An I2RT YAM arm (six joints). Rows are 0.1 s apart.
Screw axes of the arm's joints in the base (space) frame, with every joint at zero. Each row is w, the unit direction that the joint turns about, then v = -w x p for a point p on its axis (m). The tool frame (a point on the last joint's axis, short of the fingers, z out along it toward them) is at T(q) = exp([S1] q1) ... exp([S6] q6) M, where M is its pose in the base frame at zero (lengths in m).
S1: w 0 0 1 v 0 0 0
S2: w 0 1 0 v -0.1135 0 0.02
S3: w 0 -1 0 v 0.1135 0 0.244
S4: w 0 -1 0 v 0.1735 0 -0.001
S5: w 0 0 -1 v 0 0.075 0
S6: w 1 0 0 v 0 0.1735 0
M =
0 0 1 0.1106
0 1 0 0
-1 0 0 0.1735
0 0 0 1
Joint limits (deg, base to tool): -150..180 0..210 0..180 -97..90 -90..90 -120..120
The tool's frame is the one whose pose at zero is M.
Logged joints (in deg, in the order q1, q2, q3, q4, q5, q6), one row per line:
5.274 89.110 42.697 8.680 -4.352 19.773
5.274 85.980 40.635 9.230 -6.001 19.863
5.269 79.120 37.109 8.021 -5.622 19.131
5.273 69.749 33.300 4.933 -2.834 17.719
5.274 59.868 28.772 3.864 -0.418 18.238
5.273 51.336 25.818 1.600 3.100 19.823
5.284 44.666 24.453 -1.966 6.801 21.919
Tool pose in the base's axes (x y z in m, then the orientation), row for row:
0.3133 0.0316 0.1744 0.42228 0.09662 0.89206 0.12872
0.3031 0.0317 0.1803 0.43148 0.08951 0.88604 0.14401
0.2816 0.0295 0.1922 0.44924 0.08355 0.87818 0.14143
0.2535 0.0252 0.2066 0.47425 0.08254 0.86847 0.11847
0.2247 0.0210 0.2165 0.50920 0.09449 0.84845 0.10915
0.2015 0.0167 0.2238 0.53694 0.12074 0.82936 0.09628
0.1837 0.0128 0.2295 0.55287 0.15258 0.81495 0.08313
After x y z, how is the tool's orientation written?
As a quaternion, w x y z.
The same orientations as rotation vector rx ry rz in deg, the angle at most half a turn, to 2 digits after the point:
13.86 127.98 18.47
12.79 126.58 20.57
11.84 124.45 20.04
11.57 121.71 16.60
13.04 117.10 15.06
16.47 113.10 13.13
20.67 110.39 11.26

